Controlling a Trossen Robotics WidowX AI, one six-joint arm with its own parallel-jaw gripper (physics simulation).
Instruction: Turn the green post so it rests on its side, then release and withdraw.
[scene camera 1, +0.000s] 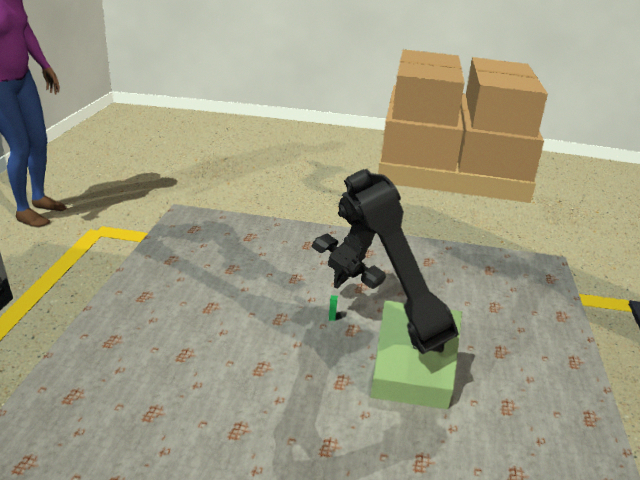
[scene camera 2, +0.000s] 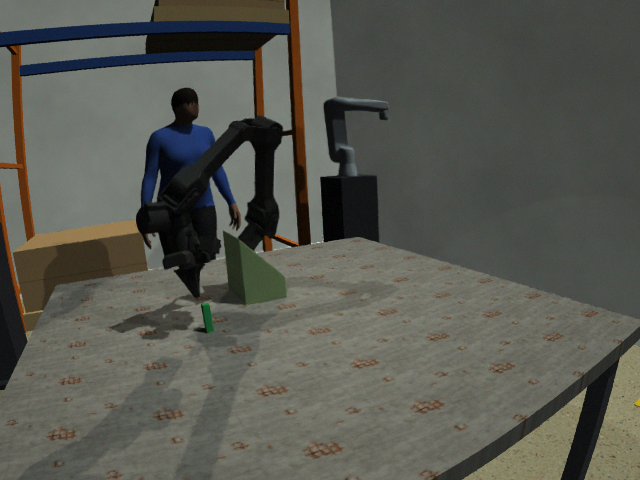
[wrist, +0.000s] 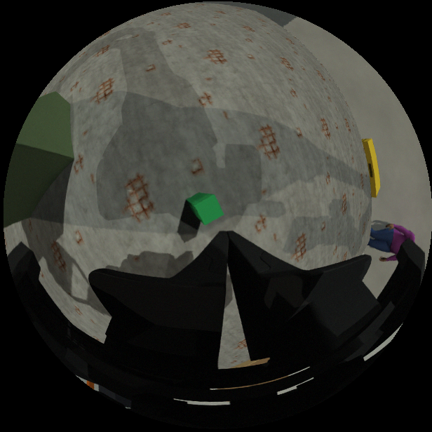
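The small green post (scene camera 1: 332, 308) (scene camera 2: 207, 317) (wrist: 206, 207) stands upright on the patterned table top. My gripper (scene camera 1: 337, 284) (scene camera 2: 197, 296) (wrist: 225, 237) is shut, with its fingertips together and nothing between them. It points down and hangs a little above the table, close to the post. In the wrist view the post's top shows just beyond the fingertips, and they look apart from it. In scene camera 2 the tips are above and slightly left of the post.
A light green wedge block (scene camera 1: 413, 390) (scene camera 2: 265, 281) (wrist: 45, 120) stands on the table (scene camera 1: 206, 387) (scene camera 2: 320, 361) by the arm's base. Cardboard boxes (scene camera 1: 426, 144) are stacked on the floor beyond the table. A person in blue (scene camera 2: 183, 149) stands behind it.
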